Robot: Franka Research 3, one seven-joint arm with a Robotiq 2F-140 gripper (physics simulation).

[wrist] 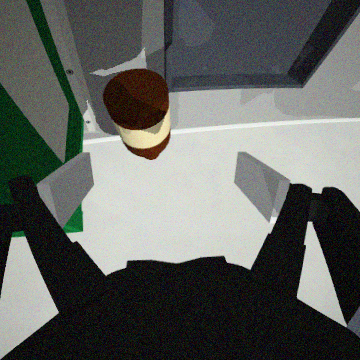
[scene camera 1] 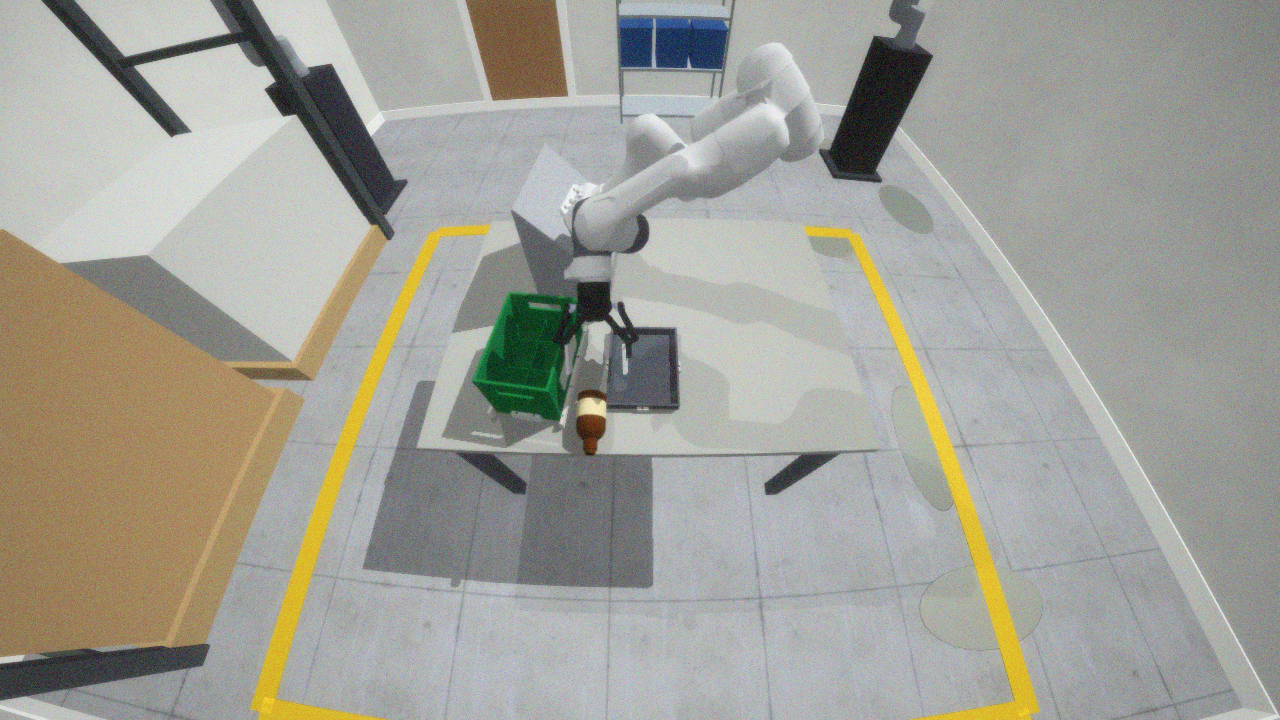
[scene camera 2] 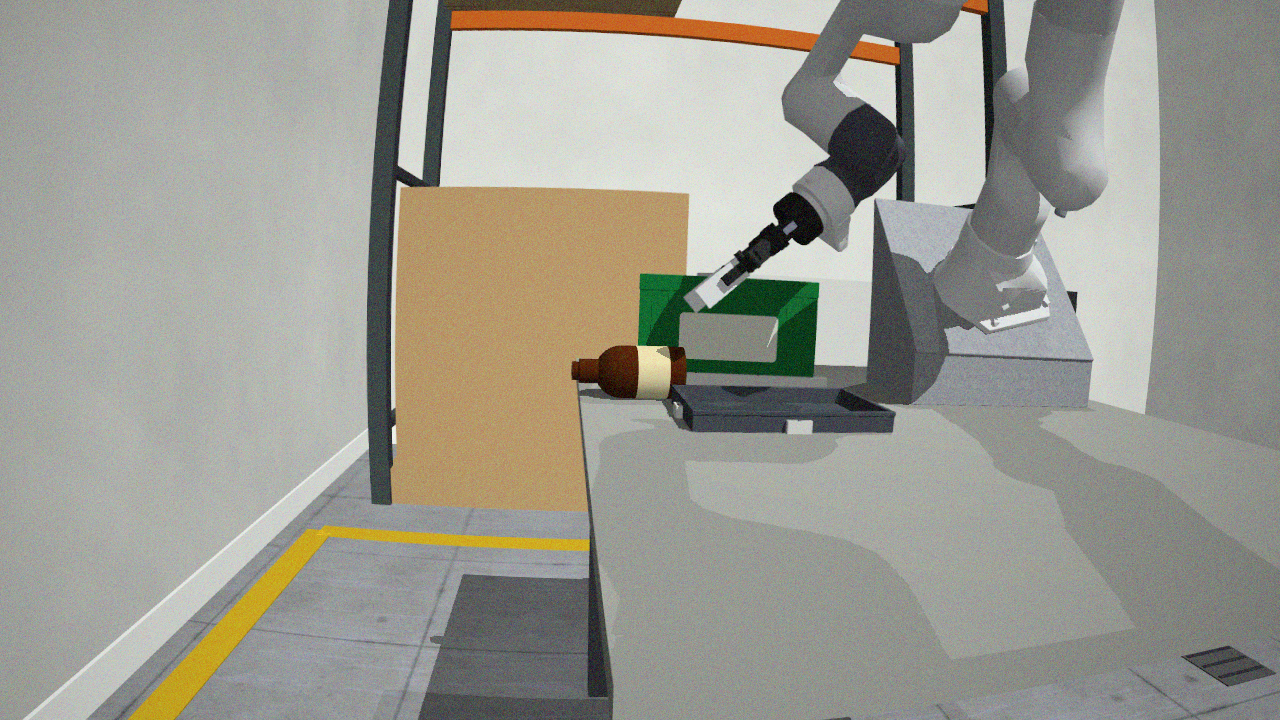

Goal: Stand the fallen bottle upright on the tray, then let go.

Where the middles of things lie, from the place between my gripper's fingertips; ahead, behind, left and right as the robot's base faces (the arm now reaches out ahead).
I see my gripper 10 cm above the brown bottle [scene camera 2: 647, 372], 9 cm short of it and 2 cm to the left of it.
